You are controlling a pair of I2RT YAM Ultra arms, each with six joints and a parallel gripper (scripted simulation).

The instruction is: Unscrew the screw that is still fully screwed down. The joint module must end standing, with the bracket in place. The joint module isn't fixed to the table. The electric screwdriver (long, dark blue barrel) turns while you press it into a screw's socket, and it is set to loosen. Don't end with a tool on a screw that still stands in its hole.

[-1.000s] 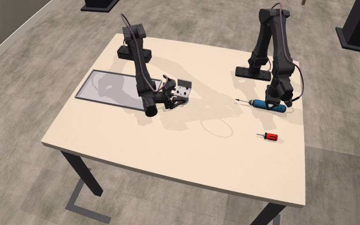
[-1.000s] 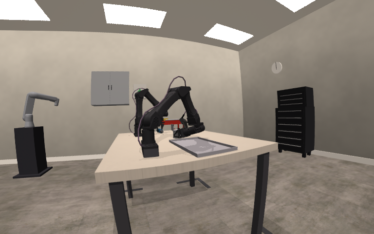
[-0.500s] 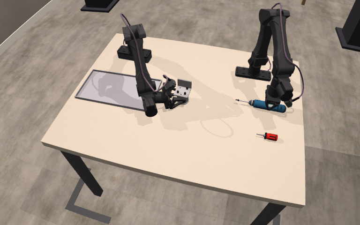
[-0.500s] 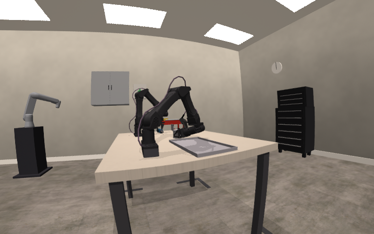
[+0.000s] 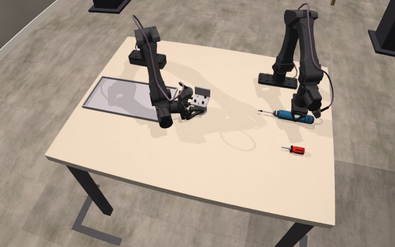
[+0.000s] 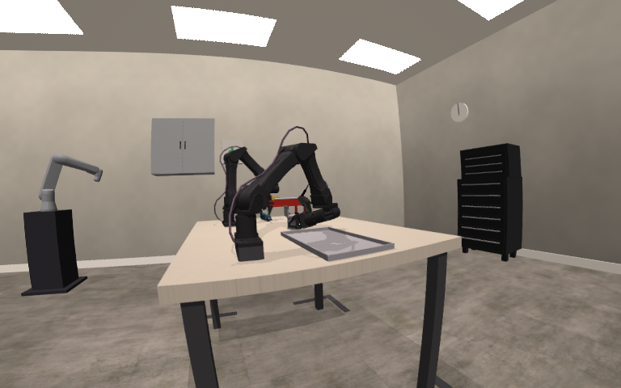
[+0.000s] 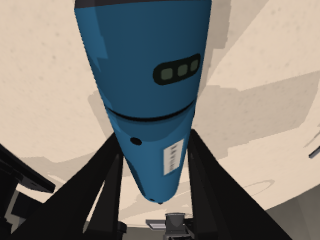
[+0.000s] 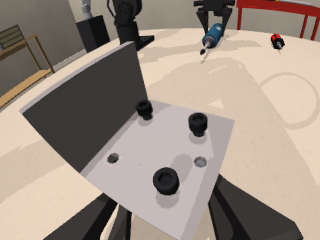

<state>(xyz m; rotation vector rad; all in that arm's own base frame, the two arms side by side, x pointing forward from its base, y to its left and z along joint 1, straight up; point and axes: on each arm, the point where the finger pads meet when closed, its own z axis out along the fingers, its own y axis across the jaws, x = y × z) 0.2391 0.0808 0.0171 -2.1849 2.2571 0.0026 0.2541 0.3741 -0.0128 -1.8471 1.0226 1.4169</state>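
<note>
The grey L-shaped bracket is 5 cm above my right hand. From my right hand the other things lie so: shallow grey tray: 35 cm to the right, 2 cm below; then small red-handled screwdriver: 43 cm to the left, 14 cm ahead, 1 cm below.
</note>
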